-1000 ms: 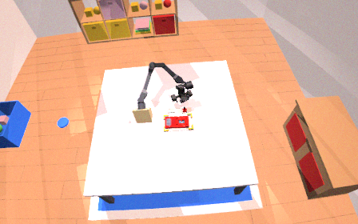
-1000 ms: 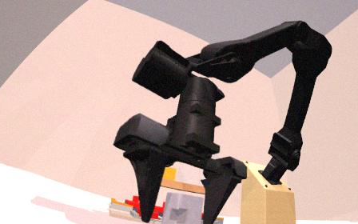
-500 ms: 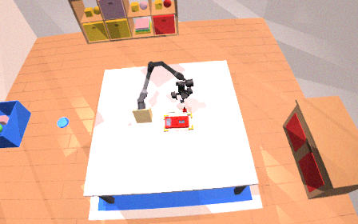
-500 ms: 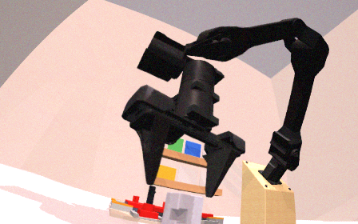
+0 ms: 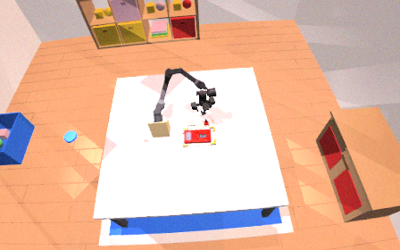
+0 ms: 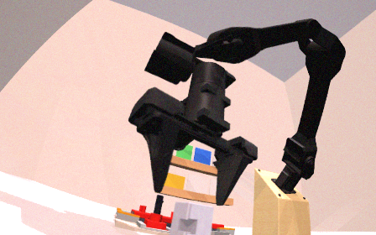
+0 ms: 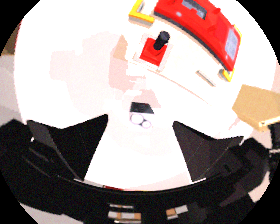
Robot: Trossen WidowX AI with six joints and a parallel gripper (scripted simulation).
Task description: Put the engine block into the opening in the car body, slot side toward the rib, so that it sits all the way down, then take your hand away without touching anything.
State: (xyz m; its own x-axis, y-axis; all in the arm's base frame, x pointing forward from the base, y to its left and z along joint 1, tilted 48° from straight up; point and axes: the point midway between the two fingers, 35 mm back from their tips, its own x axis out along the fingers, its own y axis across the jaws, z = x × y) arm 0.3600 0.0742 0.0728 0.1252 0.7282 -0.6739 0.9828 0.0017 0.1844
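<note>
Right now my gripper tip is 10 mm to the right of the grey engine block and 30 mm above it.
</note>
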